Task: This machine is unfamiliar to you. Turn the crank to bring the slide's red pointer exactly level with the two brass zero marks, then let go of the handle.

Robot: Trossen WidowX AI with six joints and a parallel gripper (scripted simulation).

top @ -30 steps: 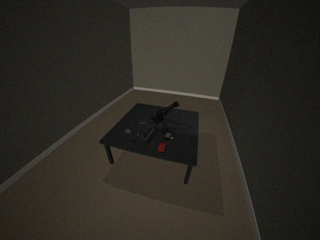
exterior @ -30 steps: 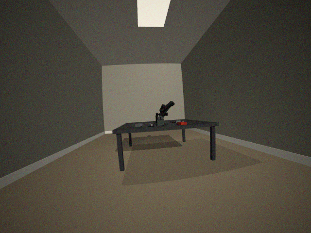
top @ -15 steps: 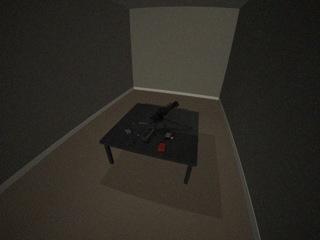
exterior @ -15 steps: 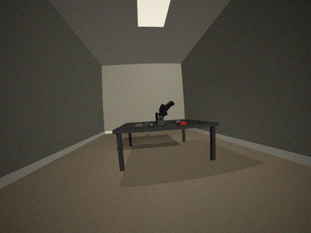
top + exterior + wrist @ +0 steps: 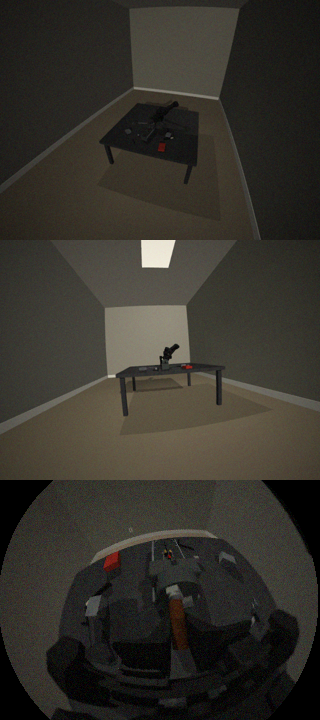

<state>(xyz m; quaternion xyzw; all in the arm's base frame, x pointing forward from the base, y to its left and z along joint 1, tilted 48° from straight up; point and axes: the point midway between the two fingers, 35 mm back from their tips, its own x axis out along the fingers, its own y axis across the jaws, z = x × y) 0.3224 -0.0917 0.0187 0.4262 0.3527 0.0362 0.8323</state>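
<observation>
Right now my gripper tip is 13 cm short of the red pointer, 5 cm to the left of it and 1 cm above it. Round my gripper tip: crank handle: 3 cm above, 2 cm behind.
</observation>
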